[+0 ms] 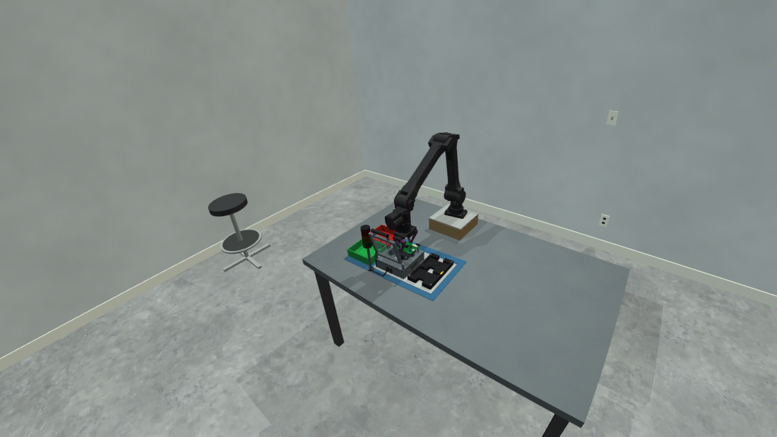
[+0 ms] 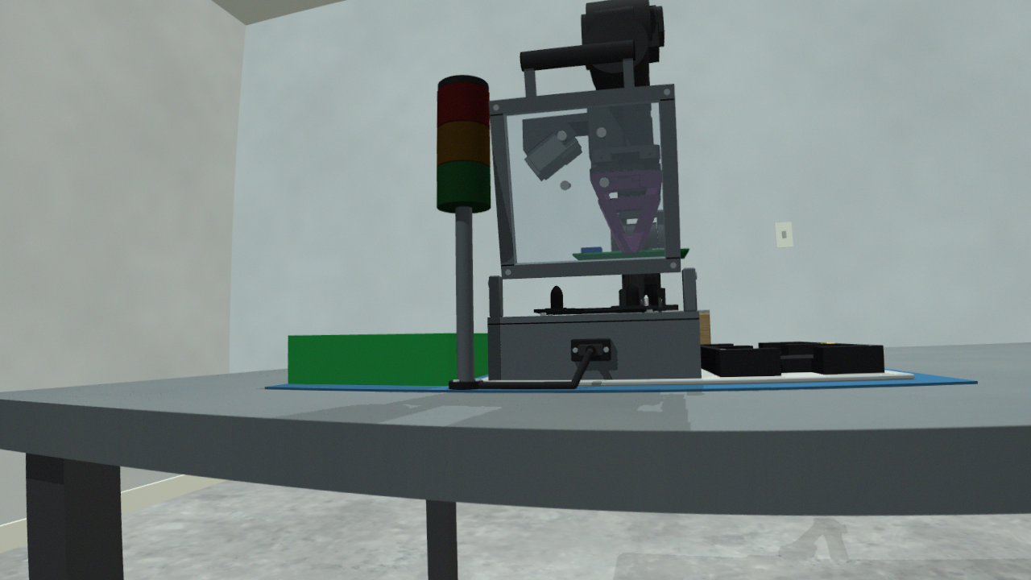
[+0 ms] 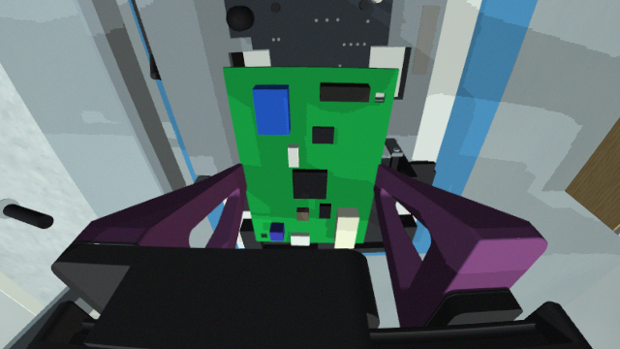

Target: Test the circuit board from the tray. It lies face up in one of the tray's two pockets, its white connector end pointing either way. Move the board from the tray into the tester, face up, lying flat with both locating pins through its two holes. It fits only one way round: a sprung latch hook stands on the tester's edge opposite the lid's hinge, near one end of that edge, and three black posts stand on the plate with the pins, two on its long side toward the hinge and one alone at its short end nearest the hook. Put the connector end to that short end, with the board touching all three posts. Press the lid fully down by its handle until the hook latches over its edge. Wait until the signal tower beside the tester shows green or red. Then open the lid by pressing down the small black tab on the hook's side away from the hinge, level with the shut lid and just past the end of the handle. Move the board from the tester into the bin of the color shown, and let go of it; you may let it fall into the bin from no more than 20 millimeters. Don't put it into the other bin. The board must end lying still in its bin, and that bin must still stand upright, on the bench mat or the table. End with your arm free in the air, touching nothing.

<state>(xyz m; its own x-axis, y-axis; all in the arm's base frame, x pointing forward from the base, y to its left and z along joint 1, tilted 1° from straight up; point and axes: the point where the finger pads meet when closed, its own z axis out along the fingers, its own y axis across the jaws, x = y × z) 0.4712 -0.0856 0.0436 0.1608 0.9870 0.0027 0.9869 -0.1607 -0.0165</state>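
The black tester plate is 60 mm below my hand, 30 mm to the right of it and 10 mm behind it. Also, from my hand: green circuit board (right at my hand); then black latch hook (70 mm behind, 40 mm below, 30 mm to the left); then clear lid (110 mm ahead, 60 mm above, 50 mm to the right).
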